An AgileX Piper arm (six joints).
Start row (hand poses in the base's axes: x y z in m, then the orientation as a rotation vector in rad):
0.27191 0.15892 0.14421 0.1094 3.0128 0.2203
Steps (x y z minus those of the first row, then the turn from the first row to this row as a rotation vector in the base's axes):
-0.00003 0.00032 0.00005 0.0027 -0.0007 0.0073
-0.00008 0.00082 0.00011 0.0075 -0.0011 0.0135
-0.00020 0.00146 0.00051 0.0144 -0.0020 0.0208
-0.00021 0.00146 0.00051 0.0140 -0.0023 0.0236
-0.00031 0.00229 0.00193 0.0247 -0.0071 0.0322
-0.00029 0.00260 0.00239 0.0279 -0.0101 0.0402
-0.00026 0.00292 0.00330 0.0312 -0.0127 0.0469
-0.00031 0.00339 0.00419 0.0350 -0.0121 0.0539
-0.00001 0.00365 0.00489 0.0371 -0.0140 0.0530
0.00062 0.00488 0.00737 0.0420 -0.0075 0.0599
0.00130 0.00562 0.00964 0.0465 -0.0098 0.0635
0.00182 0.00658 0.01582 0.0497 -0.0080 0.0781
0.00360 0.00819 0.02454 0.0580 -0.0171 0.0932
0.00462 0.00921 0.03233 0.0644 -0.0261 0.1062
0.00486 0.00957 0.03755 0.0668 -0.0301 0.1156
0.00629 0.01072 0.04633 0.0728 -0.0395 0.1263
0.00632 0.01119 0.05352 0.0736 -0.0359 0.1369
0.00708 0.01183 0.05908 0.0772 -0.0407 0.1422
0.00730 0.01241 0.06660 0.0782 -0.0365 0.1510
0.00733 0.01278 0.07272 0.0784 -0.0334 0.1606
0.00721 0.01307 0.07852 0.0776 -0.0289 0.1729
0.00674 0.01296 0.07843 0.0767 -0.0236 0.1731
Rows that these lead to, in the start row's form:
0.27188 0.15924 0.14426 0.0986 3.0128 0.2251
0.27183 0.15974 0.14432 0.0896 3.0127 0.2329
0.27171 0.16038 0.14472 0.0791 3.0120 0.2440
0.27170 0.16038 0.14472 0.0748 3.0120 0.2436
0.27160 0.16121 0.14614 0.0622 3.0071 0.2604
0.27162 0.16152 0.14660 0.0501 3.0046 0.2659
0.27165 0.16184 0.14751 0.0400 3.0023 0.2715
0.27160 0.16231 0.14840 0.0299 3.0030 0.2778
0.27190 0.16257 0.14910 0.0312 3.0009 0.2809
0.27253 0.16380 0.15158 0.0221 3.0074 0.2891
0.27321 0.16454 0.15385 0.0168 3.0049 0.2961
0.27373 0.16550 0.16003 -0.0047 3.0073 0.3023
0.27551 0.16711 0.16875 -0.0277 2.9981 0.3158
0.27653 0.16813 0.17654 -0.0476 2.9890 0.3262
0.27677 0.16849 0.18176 -0.0618 2.9851 0.3305
0.27820 0.16964 0.19054 -0.0782 2.9753 0.3400
0.27823 0.17011 0.19773 -0.0937 2.9790 0.3423
0.27899 0.17075 0.20329 -0.1017 2.9738 0.3479
0.27921 0.17133 0.21081 -0.1144 2.9780 0.3503
0.27924 0.17170 0.21693 -0.1286 2.9812 0.3516
0.27912 0.17199 0.22273 -0.1468 2.9858 0.3517
0.27865 0.17188 0.22264 -0.1468 2.9912 0.3507

